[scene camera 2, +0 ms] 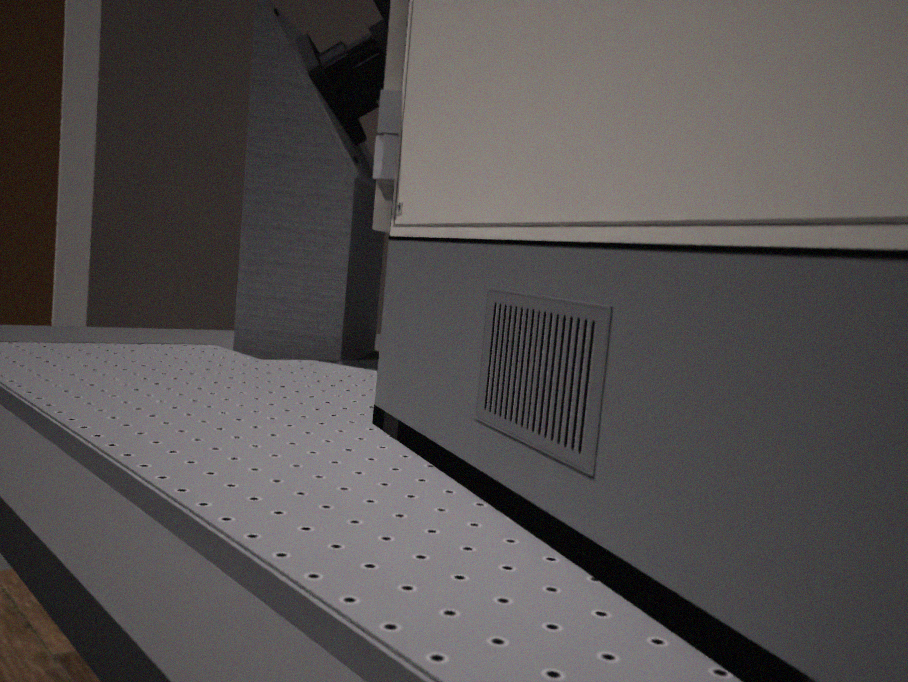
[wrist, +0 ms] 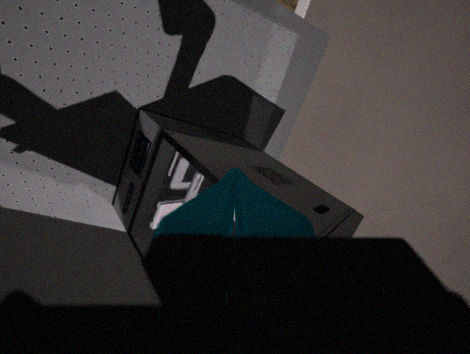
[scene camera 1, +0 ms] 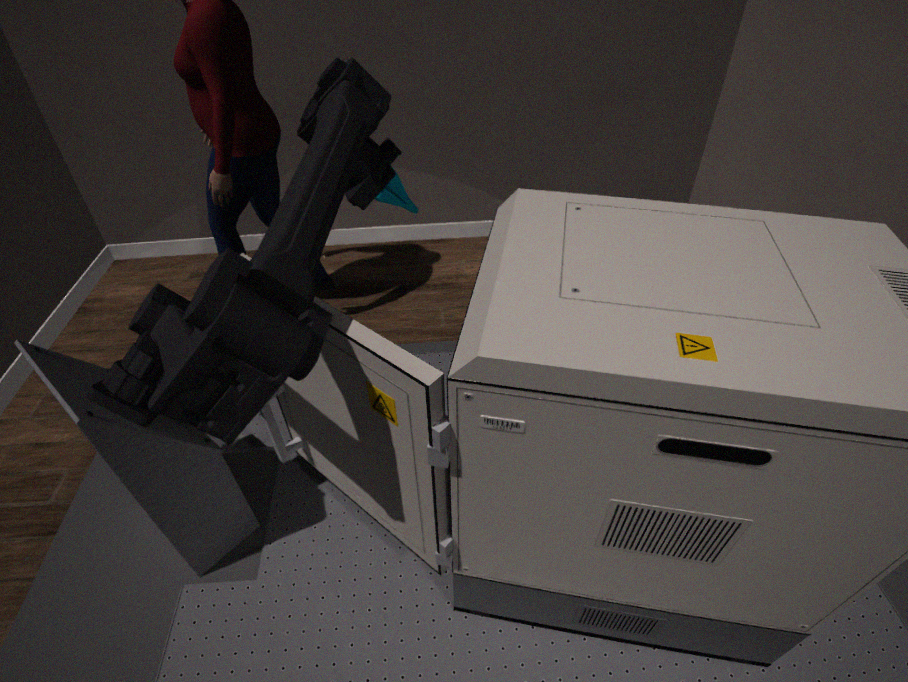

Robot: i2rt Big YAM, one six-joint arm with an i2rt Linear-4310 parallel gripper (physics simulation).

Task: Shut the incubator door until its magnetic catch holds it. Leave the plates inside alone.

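Seen in the pictures: gripper, fingertip midpoint: (wrist: pixel 234 176) (scene camera 1: pixel 416 211); arm's base, link origin: (scene camera 2: pixel 326 94) (scene camera 1: pixel 126 404).
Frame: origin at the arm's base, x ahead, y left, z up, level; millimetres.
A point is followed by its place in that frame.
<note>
The white incubator (scene camera 1: pixel 543 469) @(x 570, y -111, z 101 mm) (scene camera 2: pixel 623 110) @(x 762, y -127, z -120 mm) (wrist: pixel 300 192) @(x 753, y 195, z 99 mm) stands on the perforated table. Its door (scene camera 1: pixel 367 440) @(x 372, y -52, z 43 mm) stands wide open, swung out from the hinges at the cabinet's near left edge, with a pale handle (scene camera 1: pixel 275 433) @(x 205, y 16, z -55 mm) near its free edge. In the wrist view, a grey panel (wrist: pixel 65 260) @(x 327, y 2, z -58 mm) at lower left looks like the door. The front opening shows pale shapes (wrist: pixel 170 210) @(x 552, y 7, z -117 mm) inside; I cannot make out separate plates. My gripper (scene camera 1: pixel 415 210) @(x 375, y 305, z 156 mm) (wrist: pixel 234 176) @(x 375, y 305, z 156 mm), with teal fingers, is shut and empty. It hangs in the air beyond the door, in front of the incubator, touching nothing visible.
The dark arm (scene camera 1: pixel 304 183) @(x 317, y 47, z 315 mm) reaches over the door from a slanted grey pedestal (scene camera 1: pixel 172 477) @(x 70, y -58, z -82 mm) (scene camera 2: pixel 293 220) @(x 74, y -52, z -158 mm) at left. A person (scene camera 1: pixel 227 95) in a red top stands behind the arm. The perforated table (scene camera 1: pixel 315 624) @(x 266, y -152, z -308 mm) (scene camera 2: pixel 293 455) @(x 567, y -190, z -308 mm) carries the incubator. Dark shadows cross the table and door.
</note>
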